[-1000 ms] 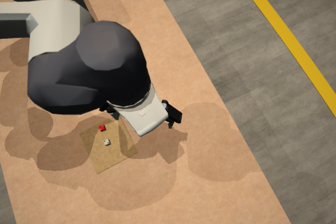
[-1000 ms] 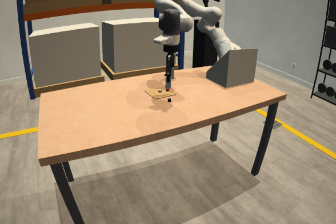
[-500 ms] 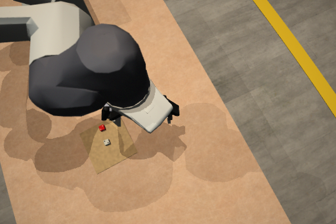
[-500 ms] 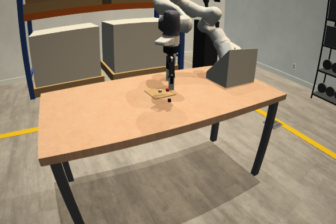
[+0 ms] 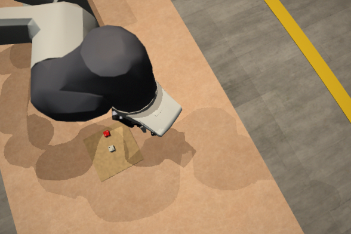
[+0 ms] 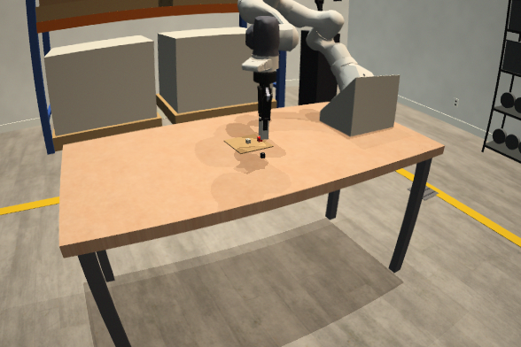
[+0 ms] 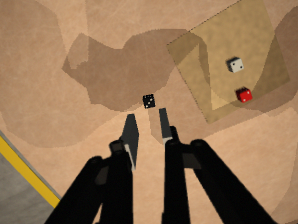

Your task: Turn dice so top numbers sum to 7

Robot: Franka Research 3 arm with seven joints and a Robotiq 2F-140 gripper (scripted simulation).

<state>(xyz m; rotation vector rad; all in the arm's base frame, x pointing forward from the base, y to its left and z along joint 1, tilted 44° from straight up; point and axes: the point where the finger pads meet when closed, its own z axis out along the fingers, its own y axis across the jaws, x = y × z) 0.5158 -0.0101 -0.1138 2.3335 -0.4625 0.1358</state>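
My gripper is now 10 cm above the black die. The rest, counted from my hand: red die (6 cm behind, 13 cm to the right, 10 cm below); tan mat (2 cm behind, 13 cm to the right, 11 cm below); white die (2 cm behind, 13 cm to the right, 10 cm below).
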